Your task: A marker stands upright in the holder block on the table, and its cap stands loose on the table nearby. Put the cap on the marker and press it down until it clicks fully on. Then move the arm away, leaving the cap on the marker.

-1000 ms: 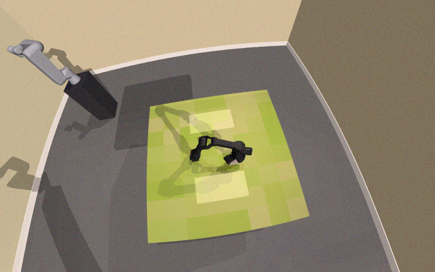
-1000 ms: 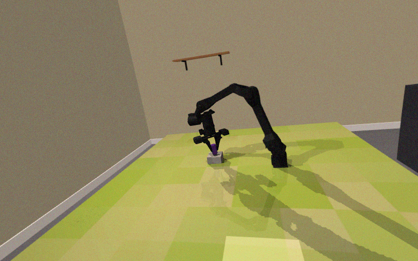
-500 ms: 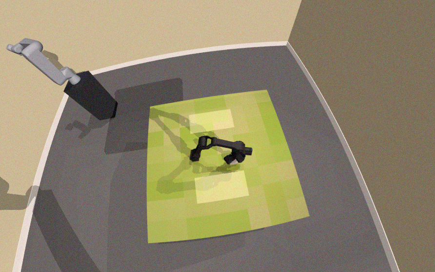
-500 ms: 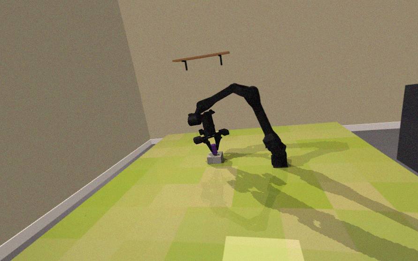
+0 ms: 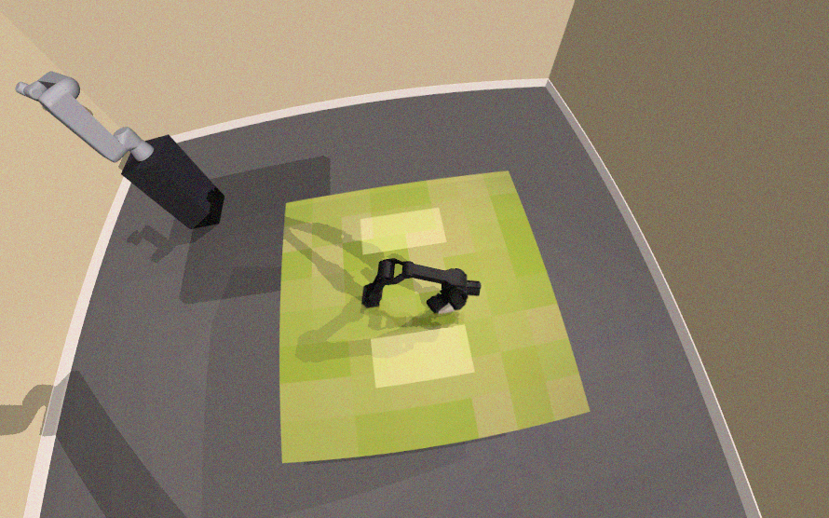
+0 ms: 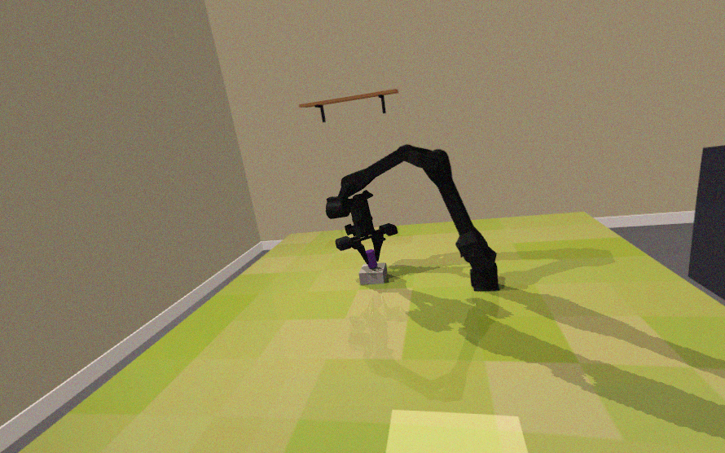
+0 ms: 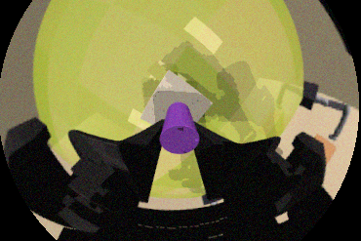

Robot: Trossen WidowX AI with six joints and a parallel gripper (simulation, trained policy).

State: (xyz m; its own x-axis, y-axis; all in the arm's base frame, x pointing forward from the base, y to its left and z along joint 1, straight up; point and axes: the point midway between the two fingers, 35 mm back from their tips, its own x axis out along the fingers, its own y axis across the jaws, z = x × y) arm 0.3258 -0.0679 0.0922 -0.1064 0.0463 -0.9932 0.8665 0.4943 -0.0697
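Right now the purple cap is 1 cm to the right of my gripper tip and 1 cm above it. Round my gripper tip: holder block (1 cm to the right, 4 cm below).
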